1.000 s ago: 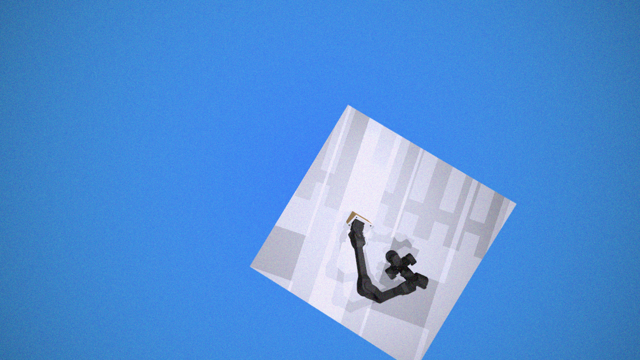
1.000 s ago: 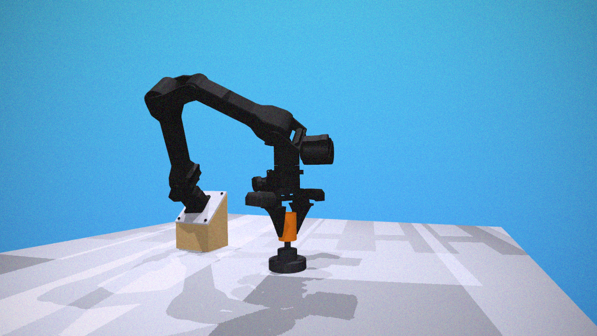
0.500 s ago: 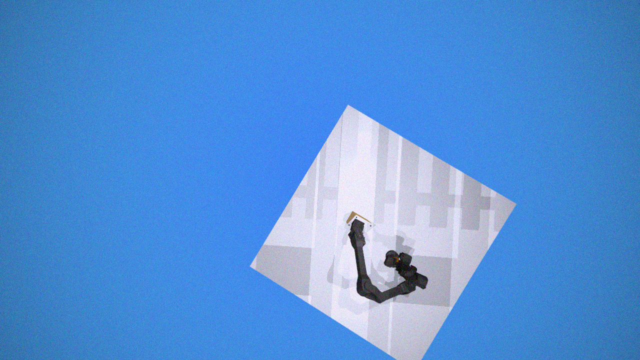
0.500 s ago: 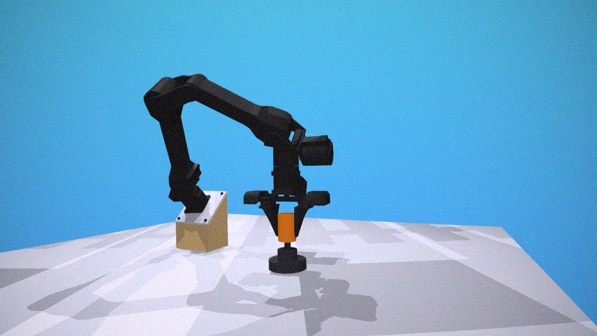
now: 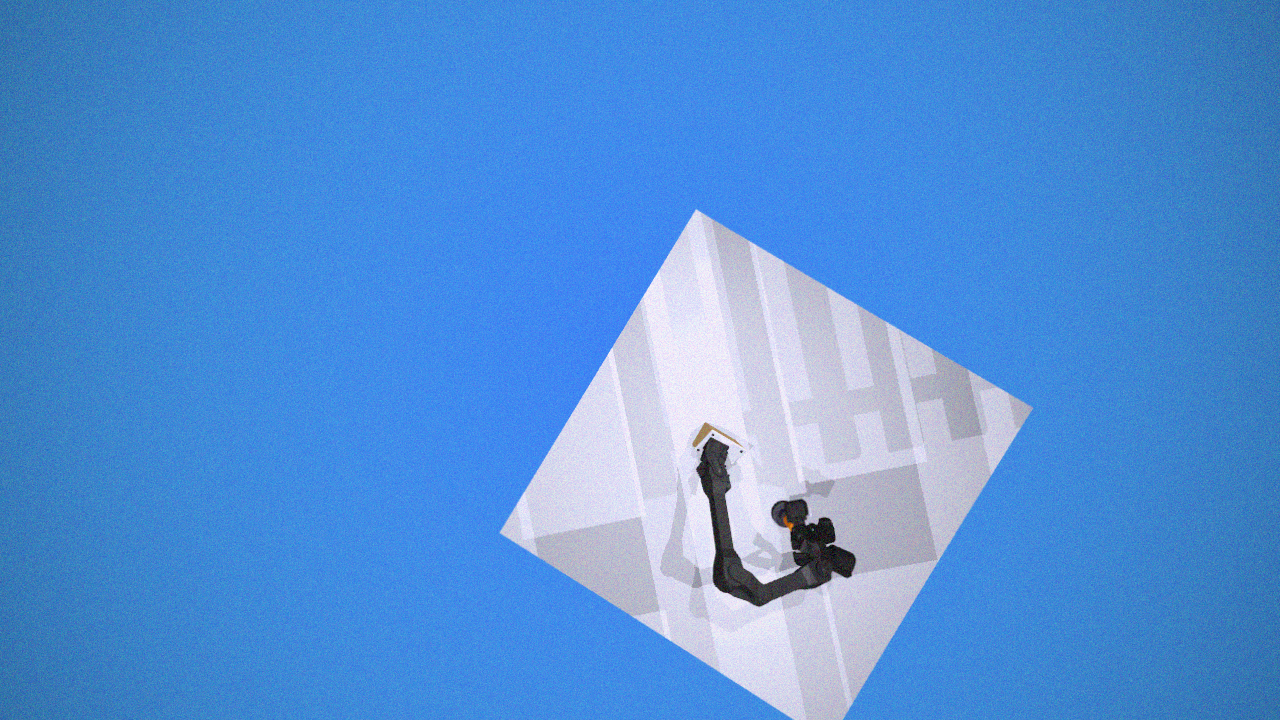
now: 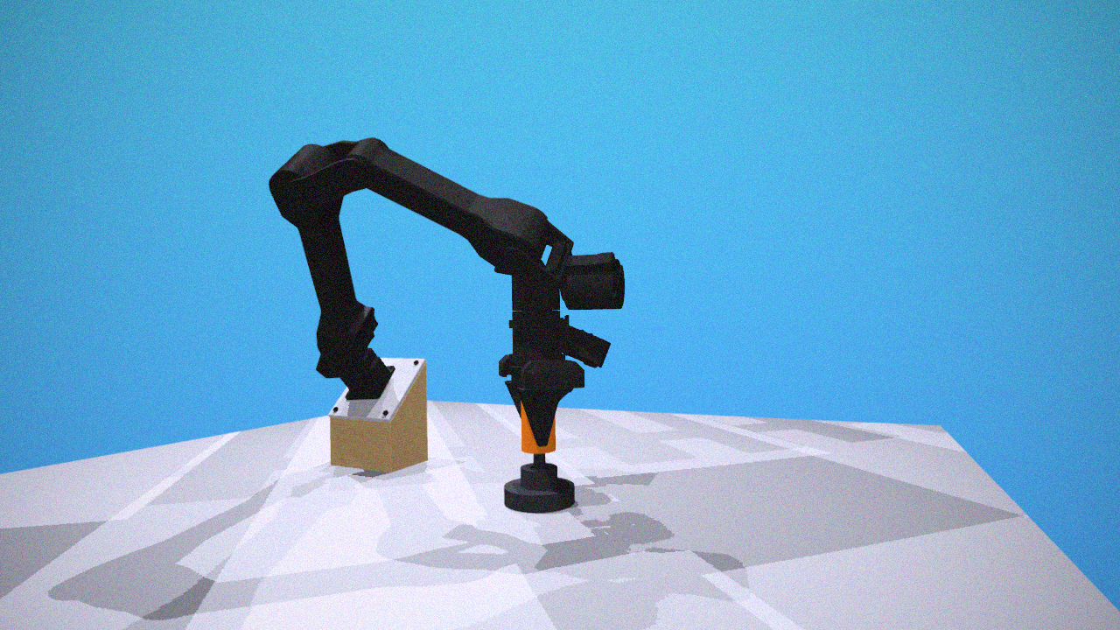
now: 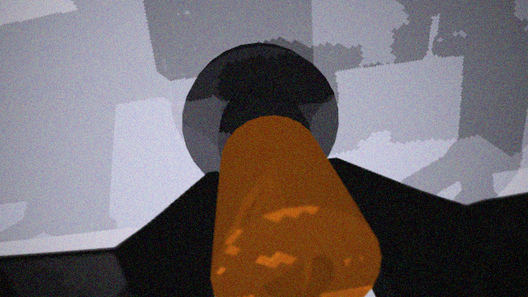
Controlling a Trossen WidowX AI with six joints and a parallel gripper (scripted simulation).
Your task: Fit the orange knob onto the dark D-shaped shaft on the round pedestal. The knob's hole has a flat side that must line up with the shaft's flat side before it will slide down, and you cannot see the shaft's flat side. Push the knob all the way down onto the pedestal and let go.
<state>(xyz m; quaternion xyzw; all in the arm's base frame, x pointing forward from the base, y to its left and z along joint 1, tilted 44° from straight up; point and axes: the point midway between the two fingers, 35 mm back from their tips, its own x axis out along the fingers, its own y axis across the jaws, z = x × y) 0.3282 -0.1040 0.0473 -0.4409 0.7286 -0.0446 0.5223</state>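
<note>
The orange knob is 2 cm above my gripper tip. Round my gripper tip: pedestal: 4 cm below.
</note>
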